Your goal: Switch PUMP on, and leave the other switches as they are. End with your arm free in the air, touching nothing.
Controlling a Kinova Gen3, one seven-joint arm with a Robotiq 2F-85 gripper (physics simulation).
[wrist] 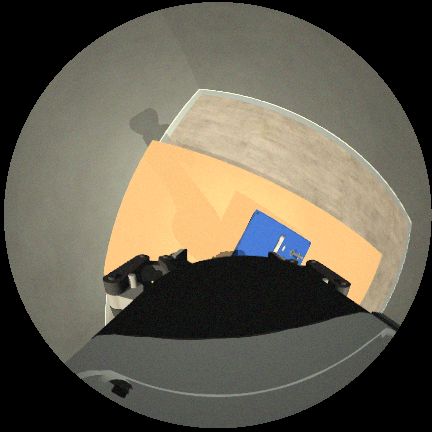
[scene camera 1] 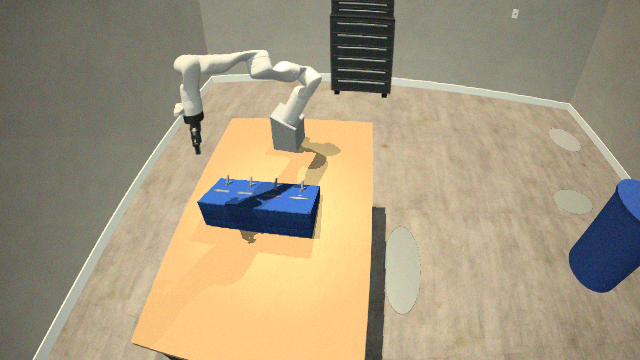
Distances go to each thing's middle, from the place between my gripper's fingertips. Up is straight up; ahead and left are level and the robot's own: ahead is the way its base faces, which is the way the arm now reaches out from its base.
Right now the blue switch box (scene camera 1: 286,210) is 38 cm below my hand, 15 cm behind it and 13 cm to the left of it.
